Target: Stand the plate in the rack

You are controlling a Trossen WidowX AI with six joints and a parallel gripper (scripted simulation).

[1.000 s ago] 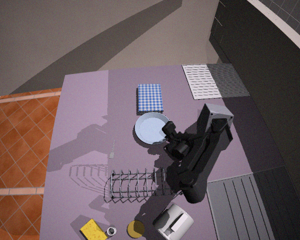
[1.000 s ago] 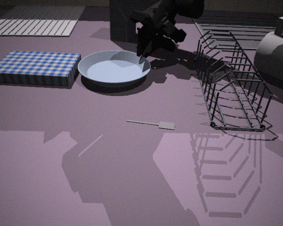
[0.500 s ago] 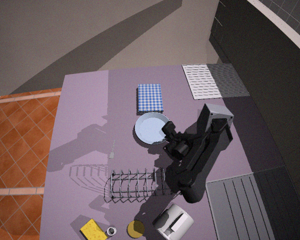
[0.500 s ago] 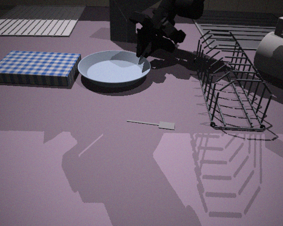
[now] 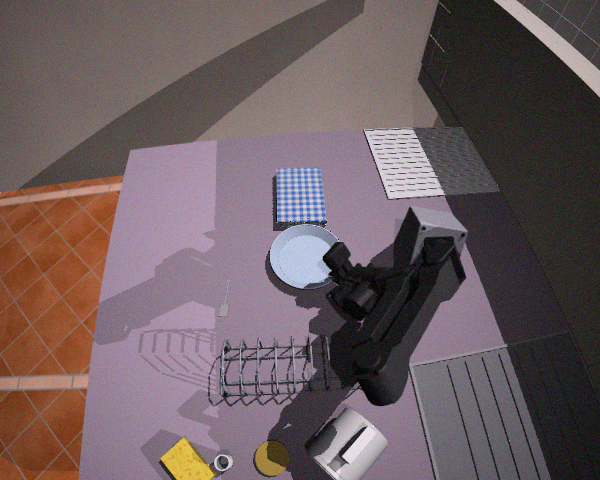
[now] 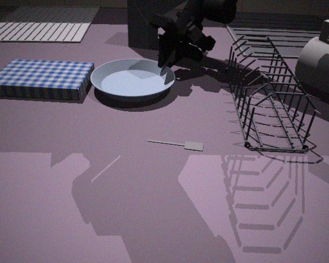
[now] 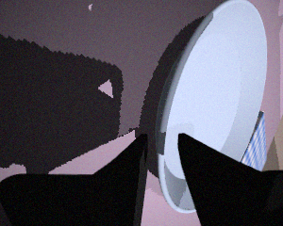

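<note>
My hand is 90 mm short of the pale blue plate, 70 mm to the left of it and 30 mm above it. Also, from my hand: yellow disc: 140 mm ahead, 430 mm to the left, 40 mm below; then small spatula: 290 mm ahead, 70 mm to the left, 50 mm below; then white toaster: 10 mm behind, 410 mm to the left, 20 mm above.
</note>
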